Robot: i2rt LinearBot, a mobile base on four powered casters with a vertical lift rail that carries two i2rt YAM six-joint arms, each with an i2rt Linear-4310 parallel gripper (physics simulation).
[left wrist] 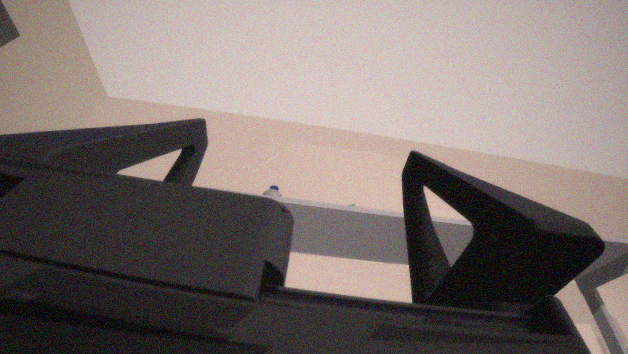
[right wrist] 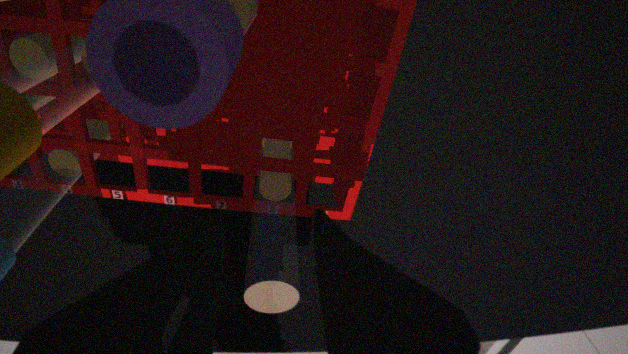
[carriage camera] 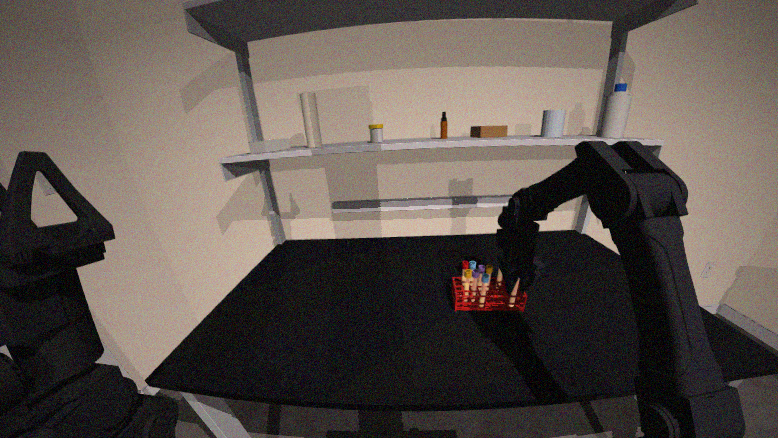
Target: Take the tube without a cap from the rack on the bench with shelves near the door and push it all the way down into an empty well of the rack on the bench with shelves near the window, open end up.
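Observation:
The red rack stands on the black bench top and holds several capped tubes at its left. The tube without a cap stands upright in the rack's front row near its right end, its round open top facing up. My right gripper points down over it; its fingers are partly open, one on each side of the tube, and do not grip it. My left gripper is wide open and empty, raised at the far left. The other rack does not show.
A purple-capped tube and a yellow-capped tube stand close to the right fingers. The bench has a shelf behind it with a white bottle, a brown box and other containers.

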